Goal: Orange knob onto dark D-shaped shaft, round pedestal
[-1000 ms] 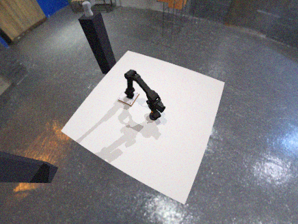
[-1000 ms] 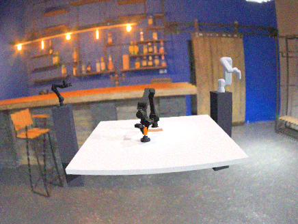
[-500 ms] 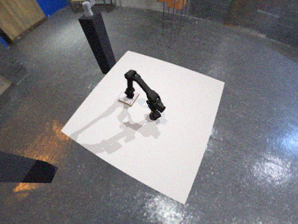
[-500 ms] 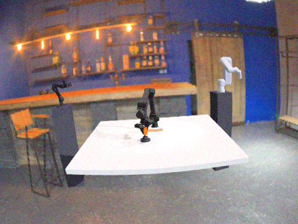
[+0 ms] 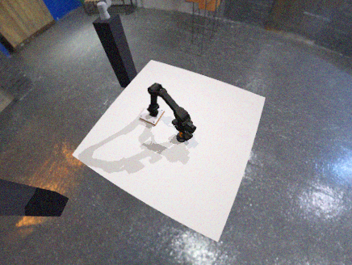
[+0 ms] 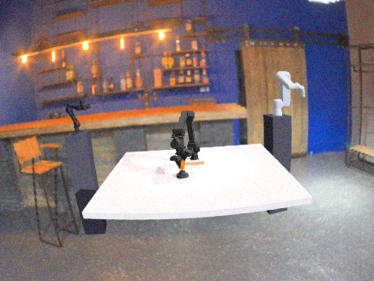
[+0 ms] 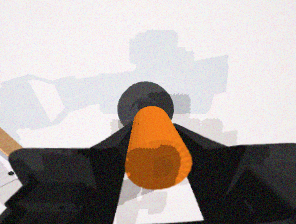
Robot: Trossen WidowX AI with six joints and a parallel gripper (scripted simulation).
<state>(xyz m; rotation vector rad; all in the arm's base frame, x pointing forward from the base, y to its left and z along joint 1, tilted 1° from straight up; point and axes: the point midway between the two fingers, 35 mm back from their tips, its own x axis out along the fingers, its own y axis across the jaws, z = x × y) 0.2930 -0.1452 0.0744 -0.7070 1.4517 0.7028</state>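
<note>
Now: the round pedestal 40 mm below my gripper tip. The rest, counted from my gripper tip: orange knob 20 mm above.
</note>
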